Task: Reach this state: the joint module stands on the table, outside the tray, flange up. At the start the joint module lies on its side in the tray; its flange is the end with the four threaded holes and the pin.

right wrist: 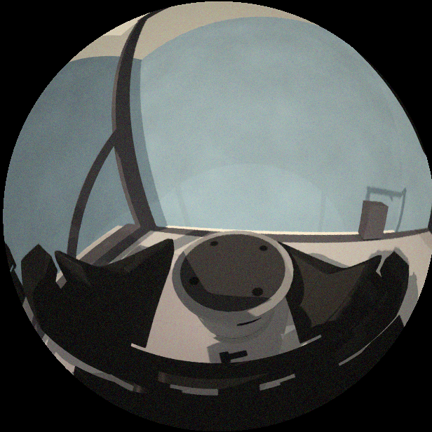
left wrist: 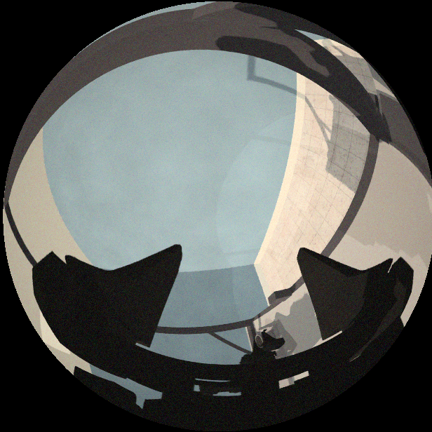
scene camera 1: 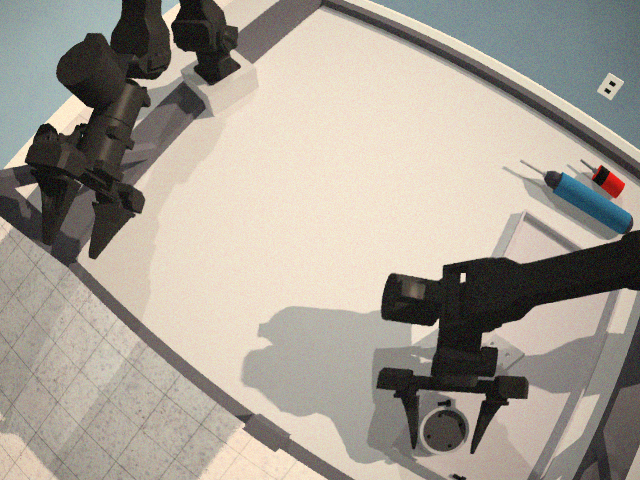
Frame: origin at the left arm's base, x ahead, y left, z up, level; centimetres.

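Where they show: left gripper, between the fingertips: (scene camera 1: pixel 70 252); right gripper, between the fingertips: (scene camera 1: pixel 442 451); left arm's base, origin of its link: (scene camera 1: pixel 216 68).
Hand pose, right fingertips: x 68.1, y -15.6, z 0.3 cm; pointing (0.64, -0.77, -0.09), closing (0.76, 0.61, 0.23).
Each offset is from my right fingertips to the centre of the thing. "pt": to the spot under its first point.
The joint module {dy +1.8, dx -1.7, dz -2.4 cm} (scene camera 1: pixel 444 430) is a pale cylinder that stands upright on the table at the lower right. Its dark flange with the threaded holes faces up. It stands below and to the left of the tray (scene camera 1: pixel 534 257), apparently outside it. My right gripper (scene camera 1: pixel 444 448) is open, with one finger on each side of the module. The right wrist view shows the module (right wrist: pixel 233 282) between the spread fingers (right wrist: pixel 270 252), with a gap at the left finger. My left gripper (scene camera 1: pixel 99 238) is open and empty at the far left edge, and it also shows in the left wrist view (left wrist: pixel 238 249).
A blue-handled screwdriver {pt dy +44.4, dx -15.1, dz -3.1 cm} (scene camera 1: pixel 549 178) lies at the right edge beyond the tray. A small dark part {dy +5.4, dx -3.8, dz -5.0 cm} (scene camera 1: pixel 444 403) lies on the table just behind the module. The two arm bases (scene camera 1: pixel 206 43) stand at the top left. The table's dark rim {pt dy -18.6, dx -32.6, dz -5.9 cm} (scene camera 1: pixel 175 362) runs along the lower left.
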